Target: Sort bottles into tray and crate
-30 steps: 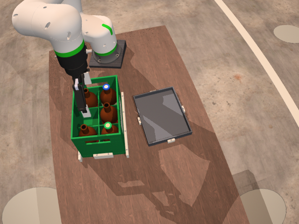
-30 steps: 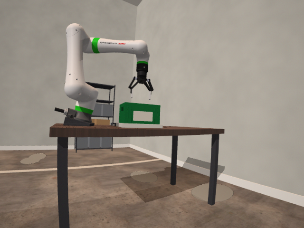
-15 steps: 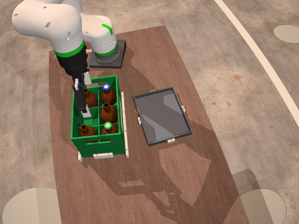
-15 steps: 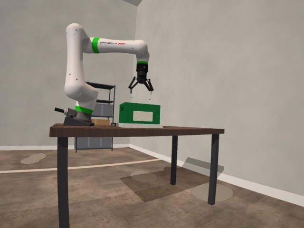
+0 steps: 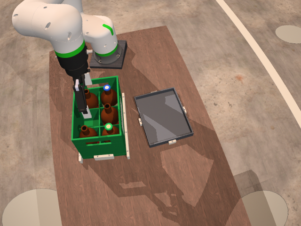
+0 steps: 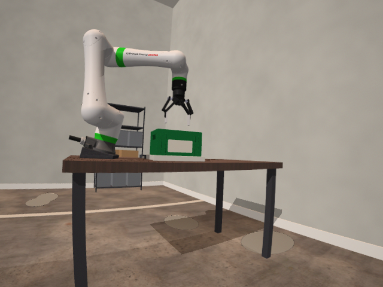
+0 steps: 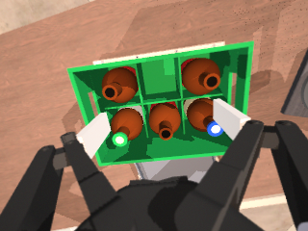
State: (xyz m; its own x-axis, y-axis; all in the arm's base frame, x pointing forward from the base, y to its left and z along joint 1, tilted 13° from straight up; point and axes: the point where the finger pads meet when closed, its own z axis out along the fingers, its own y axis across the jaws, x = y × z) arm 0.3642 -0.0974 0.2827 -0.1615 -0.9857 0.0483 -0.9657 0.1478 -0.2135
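Right now the green crate is 20 mm to the left of my hand and 150 mm below it. The rest, counted from my hand: grey tray (20 mm ahead, 280 mm to the left, 220 mm below); then capped brown bottle (90 mm ahead, 50 mm to the left, 150 mm below).
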